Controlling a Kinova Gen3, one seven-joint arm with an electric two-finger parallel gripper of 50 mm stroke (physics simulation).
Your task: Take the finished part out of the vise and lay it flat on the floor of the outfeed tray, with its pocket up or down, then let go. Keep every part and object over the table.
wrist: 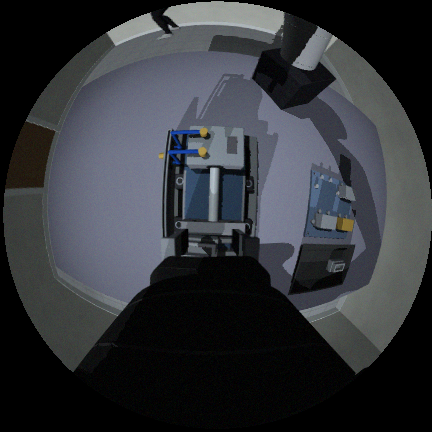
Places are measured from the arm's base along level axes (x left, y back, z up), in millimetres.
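Where they show: gripper, fingertip midpoint: (209,237); arm's base at its link origin: (297,58).
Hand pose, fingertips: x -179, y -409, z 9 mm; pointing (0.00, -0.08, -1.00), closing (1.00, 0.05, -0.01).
Things, the pixels of their top centre, and the offset from my fingertips. "spot": a spot on its surface instead.
- vise at its top centre: (210,203) dx -2, dy +38, dz -59 mm
- light grey jaw bar at a spot on its surface: (212,226) spot: dx +4, dy +2, dz -62 mm
- dark outfeed tray at a spot on its surface: (309,270) spot: dx +278, dy -131, dz -146 mm
- small grey part at its top centre: (339,267) dx +377, dy -122, dz -111 mm
- grey block at its top centre: (215,143) dx +2, dy +133, dz -62 mm
- blue plate at its top centre: (333,207) dx +336, dy +48, dz -150 mm
- yellow block at its top centre: (347,224) dx +378, dy +6, dz -114 mm
The vise (233,200) stands at the centre of the wrist view, with a blue bed, a grey screw and a light grey jaw bar (212,226) across its near end. My gripper (209,237) is open, its two dark fingers apart just below the jaw bar, with nothing gripped. Grey and dark surfaces show between the fingers; I cannot tell which of them belong to the finished part, and the gripper body hides what lies nearer. The dark outfeed tray (309,270) lies at the lower right. A small grey part (336,266) with a rectangular pocket is on its floor.
A grey block (235,161) with blue levers (187,151) and yellow knobs stands at the vise's far end. A blue plate (312,200) with pegs, grey blocks (326,221) and a yellow block (345,224) lies beyond the tray. A black pedestal (285,82) stands at the upper right.
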